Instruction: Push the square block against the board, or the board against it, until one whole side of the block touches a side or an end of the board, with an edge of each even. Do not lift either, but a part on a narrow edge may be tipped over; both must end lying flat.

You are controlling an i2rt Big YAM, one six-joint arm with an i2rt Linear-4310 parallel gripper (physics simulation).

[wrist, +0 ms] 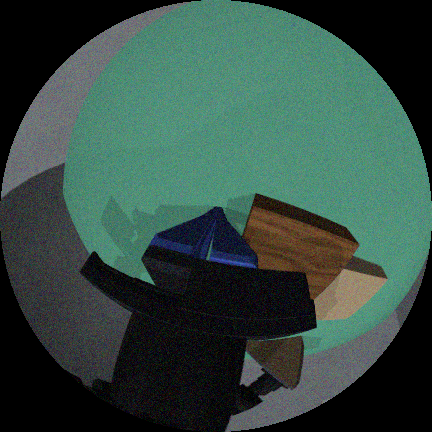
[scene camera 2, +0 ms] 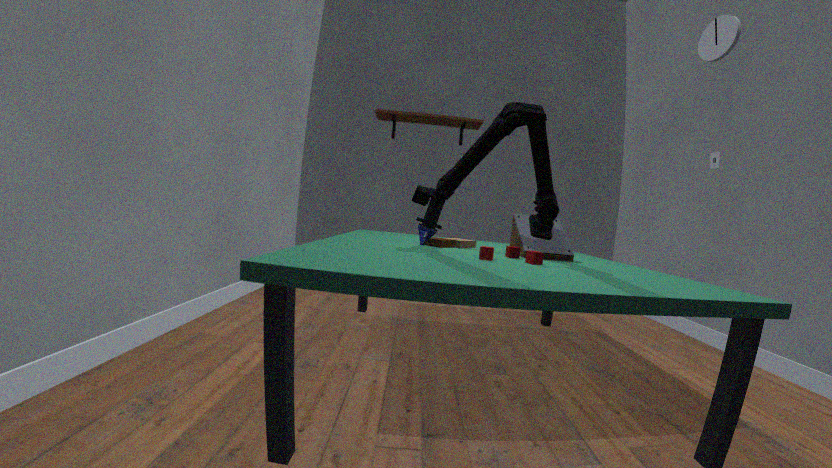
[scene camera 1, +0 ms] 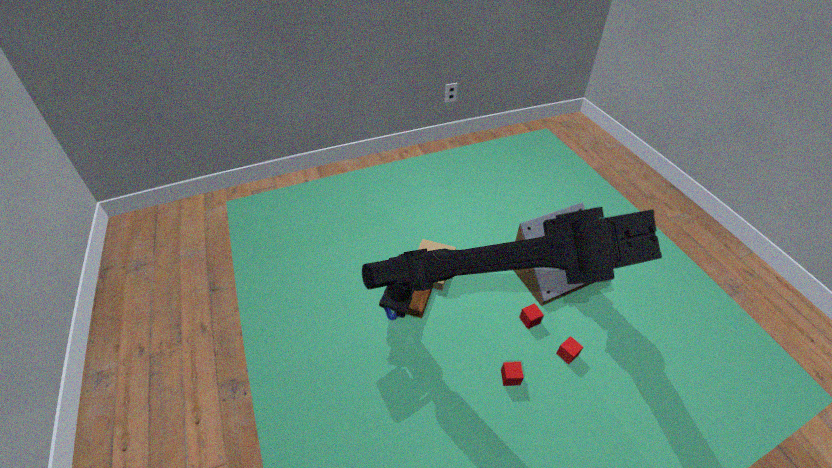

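There's a dark brown square block (wrist: 285,237) here, and a light tan board (wrist: 359,279) too. As for the gripper (scene camera 1: 390,319), it's in view as well, and the wrist view also shows the gripper (wrist: 217,212).
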